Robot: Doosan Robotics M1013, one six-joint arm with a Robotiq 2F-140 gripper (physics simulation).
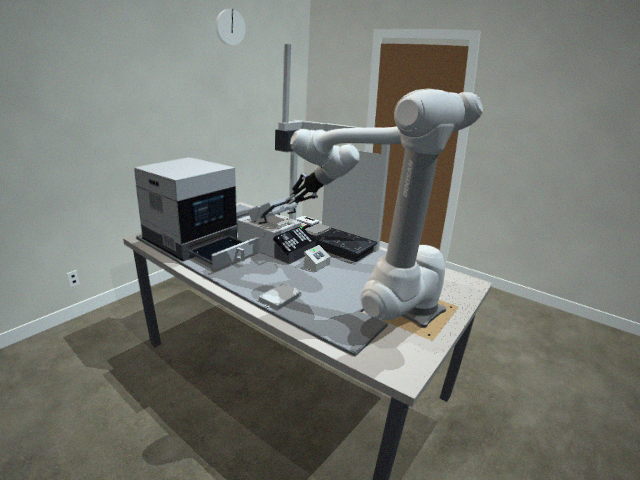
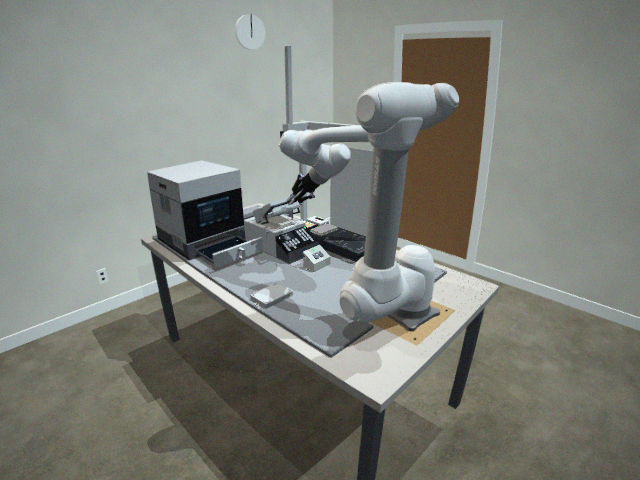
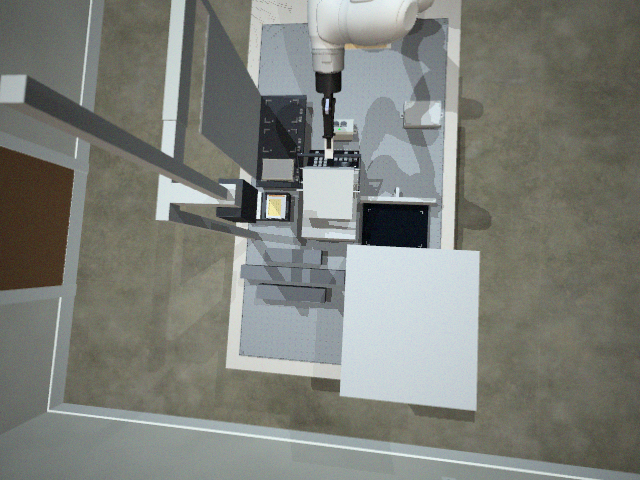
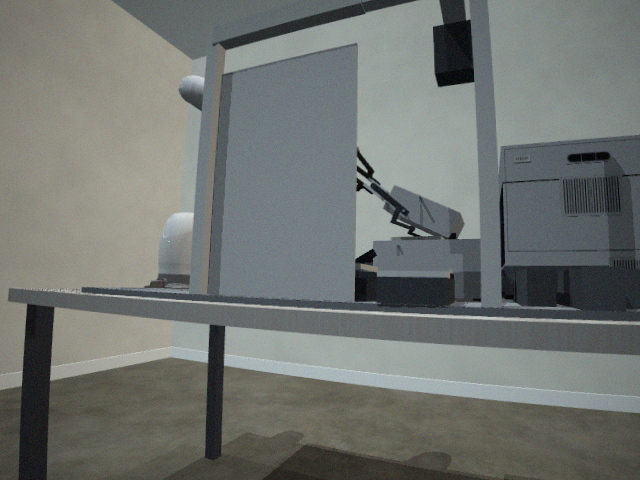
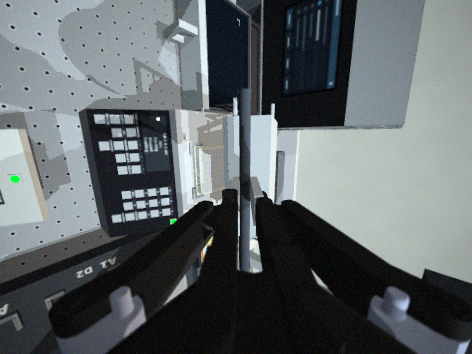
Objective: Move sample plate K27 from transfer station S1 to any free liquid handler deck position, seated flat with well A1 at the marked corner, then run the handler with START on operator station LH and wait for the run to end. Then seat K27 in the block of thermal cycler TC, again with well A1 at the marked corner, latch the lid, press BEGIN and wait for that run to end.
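Places are measured from the arm's base along level axes (x ahead, y down, z left), in metres.
Pixels of known places: gripper, between the fingertips: (image 1: pixel 288 202) (image 2: pixel 289 202) (image 3: pixel 329 157) (image 5: pixel 244 187); arm's base, origin of its link: (image 1: pixel 417 309) (image 2: pixel 409 312).
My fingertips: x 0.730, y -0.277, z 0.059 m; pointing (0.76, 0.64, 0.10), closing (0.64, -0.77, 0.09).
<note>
Ahead of a thing's pixels: the offset from my fingertips to its middle. "*": to the spot under its first point. Level surfaces: height alone.
My gripper (image 3: pixel 329 143) (image 5: pixel 244 187) is shut on the dark handle bar @(* dx -0.017, dy -0.007, dz +0.058 m) (image 5: pixel 244 135) of the thermal cycler lid. The pale lid @(* dx +0.115, dy +0.029, dz +0.017 m) (image 3: pixel 328 193) (image 4: pixel 426 209) is tilted partway open over the cycler body (image 1: pixel 257 238) (image 4: pixel 421 255). A pale sample plate @(dx +0.086, dy +0.122, dz +0.011 m) (image 5: pixel 204 170) sits in the block beneath, partly shaded and partly hidden by the lid; its label and well A1 are not readable. The cycler's black keypad @(* dx -0.071, dy +0.182, dz +0.017 m) (image 1: pixel 294 242) (image 5: pixel 145 172) shows a green light. A small white station box @(dx -0.199, dy +0.225, dz -0.012 m) (image 1: pixel 316 258) (image 3: pixel 343 129) also shows a green light; its label is not readable.
A dark deck board @(dy +0.211 m) (image 3: pixel 283 152) with corner marks bears a grey plate @(dx +0.016, dy +0.202, dz -0.227 m) (image 3: pixel 278 169). A large boxy instrument @(* dx +0.238, dy -0.005, dz +0.432 m) (image 1: pixel 183 206) with an open drawer @(* dx +0.151, dy +0.233, dz +0.278 m) (image 3: pixel 395 224) stands beside the cycler. A gantry post @(dx +0.299, dy -0.022, dz -0.295 m) (image 4: pixel 487 155), a grey panel (image 4: pixel 289 180) and a white block @(dx -0.316, dy +0.254, dz +0.306 m) (image 3: pixel 422 113) are also there.
</note>
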